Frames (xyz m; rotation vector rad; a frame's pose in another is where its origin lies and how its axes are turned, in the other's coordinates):
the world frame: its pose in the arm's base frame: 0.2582 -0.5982 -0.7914 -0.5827 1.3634 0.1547
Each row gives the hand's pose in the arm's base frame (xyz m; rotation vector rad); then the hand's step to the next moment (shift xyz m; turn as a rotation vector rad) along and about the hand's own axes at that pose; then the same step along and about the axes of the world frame.
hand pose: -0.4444 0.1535 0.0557 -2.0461 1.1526 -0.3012
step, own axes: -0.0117 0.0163 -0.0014 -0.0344 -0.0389 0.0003
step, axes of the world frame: 0.0036 0.0135 -0.0145 -0.0388 0.0219 0.0267
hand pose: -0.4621 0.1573 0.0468 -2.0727 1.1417 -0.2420
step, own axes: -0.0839 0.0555 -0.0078 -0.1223 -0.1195 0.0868
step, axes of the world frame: -0.0129 0.0813 -0.0583 -0.0706 0.1197 0.1321
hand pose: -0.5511 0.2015 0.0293 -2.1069 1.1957 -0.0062
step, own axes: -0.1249 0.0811 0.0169 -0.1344 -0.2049 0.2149
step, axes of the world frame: -0.0272 0.1264 -0.0757 -0.0323 0.1834 0.2675
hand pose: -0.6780 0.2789 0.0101 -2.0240 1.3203 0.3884
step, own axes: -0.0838 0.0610 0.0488 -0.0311 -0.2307 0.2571
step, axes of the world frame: -0.0264 0.1041 -0.0399 0.0682 0.1456 0.3073
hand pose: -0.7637 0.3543 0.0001 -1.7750 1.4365 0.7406
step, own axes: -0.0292 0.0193 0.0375 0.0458 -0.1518 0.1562
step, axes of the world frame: -0.0141 0.0493 -0.0004 0.1020 0.0630 0.1875
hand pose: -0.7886 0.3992 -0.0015 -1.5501 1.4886 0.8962
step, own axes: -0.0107 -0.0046 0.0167 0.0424 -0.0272 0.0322
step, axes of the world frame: -0.0059 0.0140 0.0135 0.0521 0.0106 0.0273
